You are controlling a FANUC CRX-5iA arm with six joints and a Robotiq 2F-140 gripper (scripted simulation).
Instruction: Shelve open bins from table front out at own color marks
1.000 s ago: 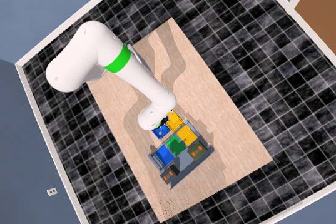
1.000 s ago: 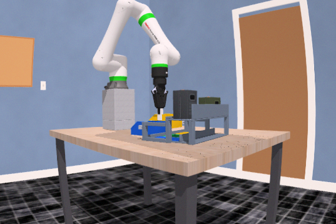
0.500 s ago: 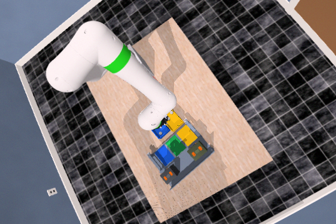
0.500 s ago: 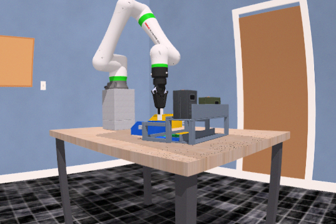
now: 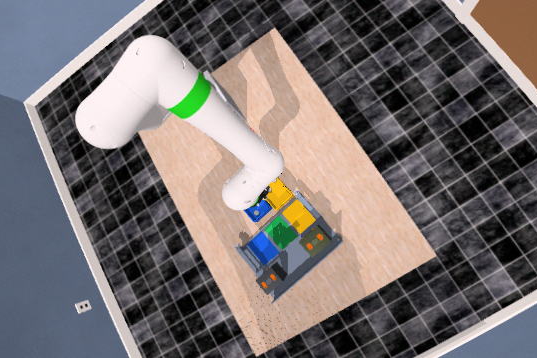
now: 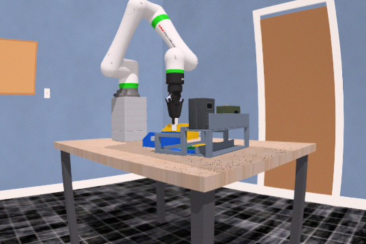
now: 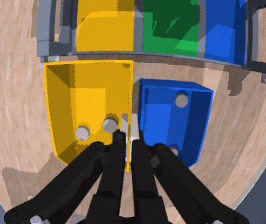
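My gripper is now 20 mm past the yellow bin, 50 mm to the right of it and 40 mm above it. From my hand the other things lie so: dark box (320 mm ahead, 110 mm to the right, 50 mm above); blue bin (20 mm behind, 70 mm to the right, 70 mm below).
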